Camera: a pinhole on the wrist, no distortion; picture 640 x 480 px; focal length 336.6 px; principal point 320.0 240.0 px. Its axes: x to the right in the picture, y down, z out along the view. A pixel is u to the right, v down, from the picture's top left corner.
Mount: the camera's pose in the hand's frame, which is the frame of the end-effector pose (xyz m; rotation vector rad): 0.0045 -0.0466 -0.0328 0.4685 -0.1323 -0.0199
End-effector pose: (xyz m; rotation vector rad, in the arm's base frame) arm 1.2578 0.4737 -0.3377 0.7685 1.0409 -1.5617
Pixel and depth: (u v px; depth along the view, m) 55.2 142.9 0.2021
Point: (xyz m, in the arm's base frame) 1.1275 0.4674 -0.0969
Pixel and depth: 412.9 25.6 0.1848
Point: 1.0233 0.3991 -0.2769
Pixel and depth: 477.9 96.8 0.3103
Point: 0.9382 0.2663 -0.2802
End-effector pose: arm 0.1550 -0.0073 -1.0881 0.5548 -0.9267 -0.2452
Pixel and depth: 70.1 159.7 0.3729
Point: -0.2021 -0.1808 -1.3551
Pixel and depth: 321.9 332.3 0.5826
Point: -0.3300 -0.3069 -0.9651
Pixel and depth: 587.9 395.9 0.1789
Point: 0.0821 -0.1717 -0.9525
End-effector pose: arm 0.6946 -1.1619 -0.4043 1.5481 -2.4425 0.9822
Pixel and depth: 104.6 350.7 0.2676
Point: 0.9156 -1.1510 -0.6222
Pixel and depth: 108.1 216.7 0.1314
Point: 0.8498 -1.1572 -0.4449
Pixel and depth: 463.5 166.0 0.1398
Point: 0.8111 -1.2836 -0.3872
